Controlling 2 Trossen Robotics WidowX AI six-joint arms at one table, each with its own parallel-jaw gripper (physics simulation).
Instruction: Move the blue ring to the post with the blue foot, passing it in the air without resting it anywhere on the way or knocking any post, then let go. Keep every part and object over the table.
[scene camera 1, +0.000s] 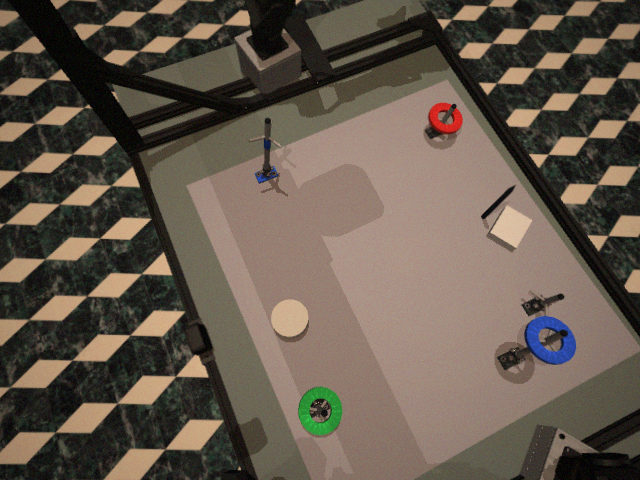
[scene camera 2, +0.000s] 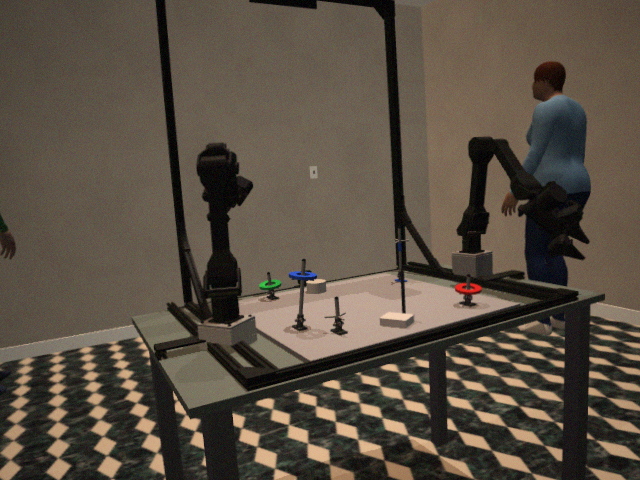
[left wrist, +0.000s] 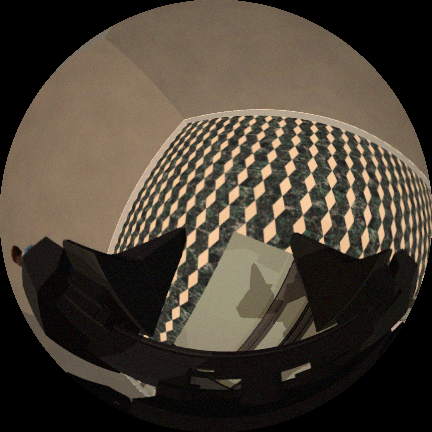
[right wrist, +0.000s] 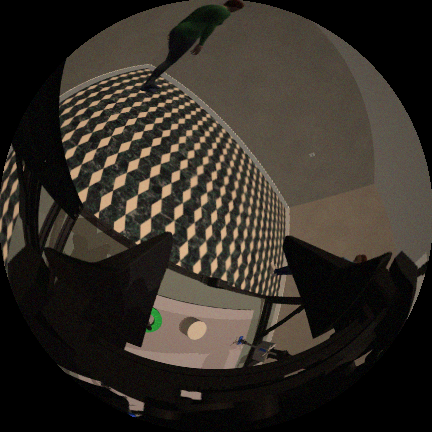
Note:
In view: my left gripper (scene camera 2: 586, 250), my right gripper (right wrist: 230, 240), a blue ring (scene camera 1: 567, 350), a green ring (scene camera 1: 319, 428), a white block (scene camera 1: 509, 228) and a disc (scene camera 1: 289, 318).
My left gripper also shows in the left wrist view (left wrist: 240, 236). The left wrist view does not show the blue ring: it is out of frame. The left wrist view misses the green ring: it is out of frame.

